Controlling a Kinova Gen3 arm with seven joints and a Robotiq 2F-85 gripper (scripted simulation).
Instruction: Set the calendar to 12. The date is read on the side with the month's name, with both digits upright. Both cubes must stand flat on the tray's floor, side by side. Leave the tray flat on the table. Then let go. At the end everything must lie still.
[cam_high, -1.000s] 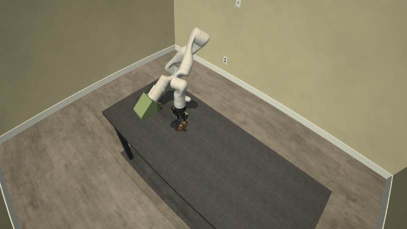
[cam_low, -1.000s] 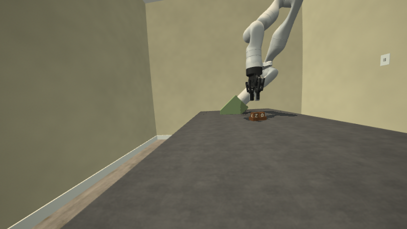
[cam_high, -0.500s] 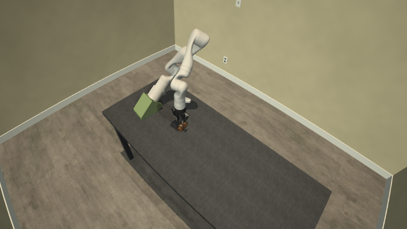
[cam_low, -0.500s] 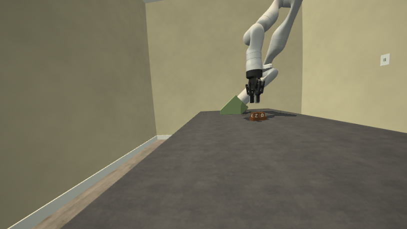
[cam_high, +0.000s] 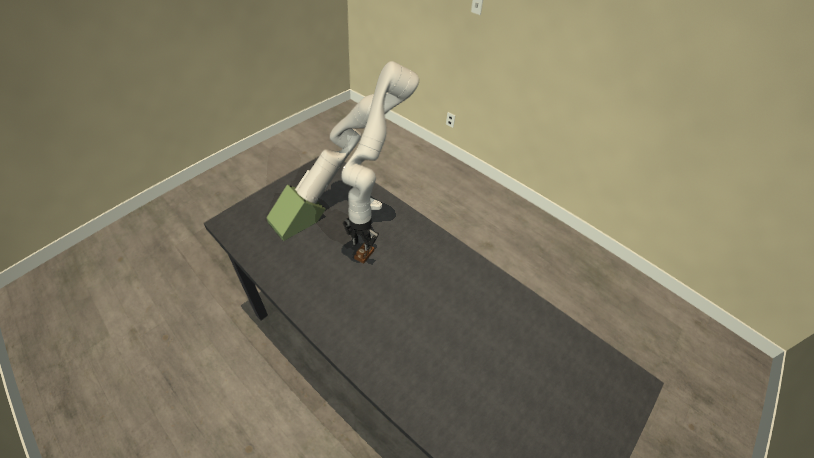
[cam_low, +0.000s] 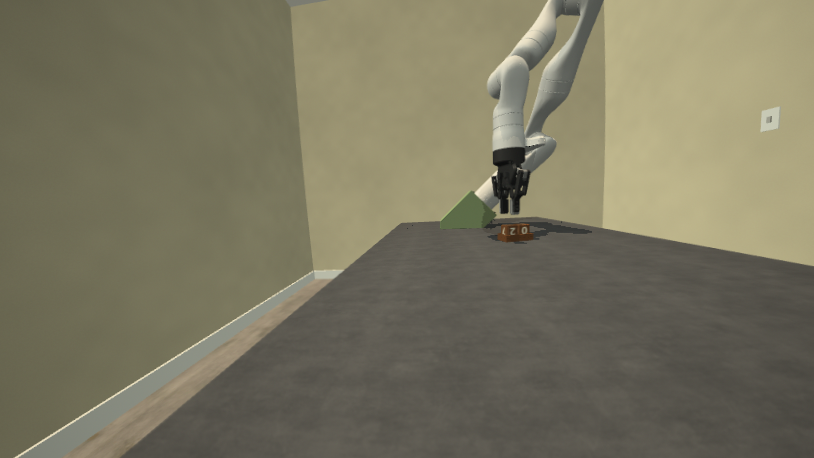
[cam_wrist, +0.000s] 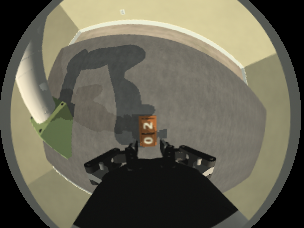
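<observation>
My gripper is now 1 cm past the brown calendar tray, 2 cm to the right of it and 8 cm above it.
</observation>
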